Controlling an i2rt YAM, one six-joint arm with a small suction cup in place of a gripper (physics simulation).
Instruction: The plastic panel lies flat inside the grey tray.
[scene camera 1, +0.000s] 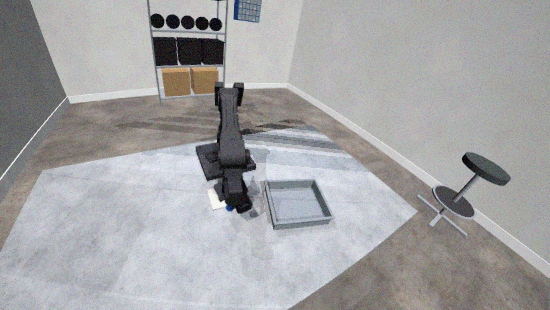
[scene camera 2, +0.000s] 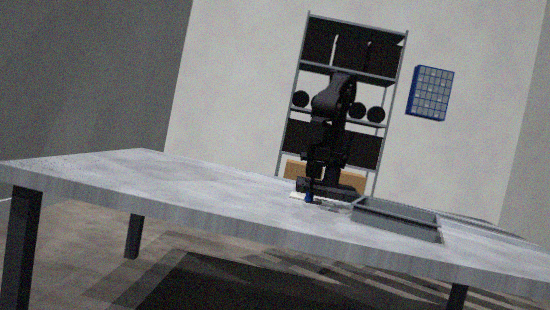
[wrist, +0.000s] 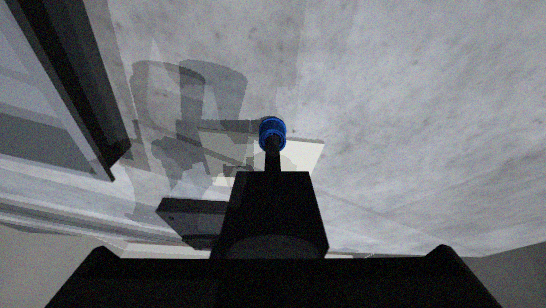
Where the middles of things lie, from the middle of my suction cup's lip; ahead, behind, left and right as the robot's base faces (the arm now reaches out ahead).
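As for the plastic panel (wrist: 226, 152), my suction cup is 20 mm above it, 70 mm past it and 20 mm to the right of it. There is also the grey tray (scene camera 1: 293, 203), which sits 10 mm above my suction cup, 240 mm to the left of it and 130 mm ahead of it.
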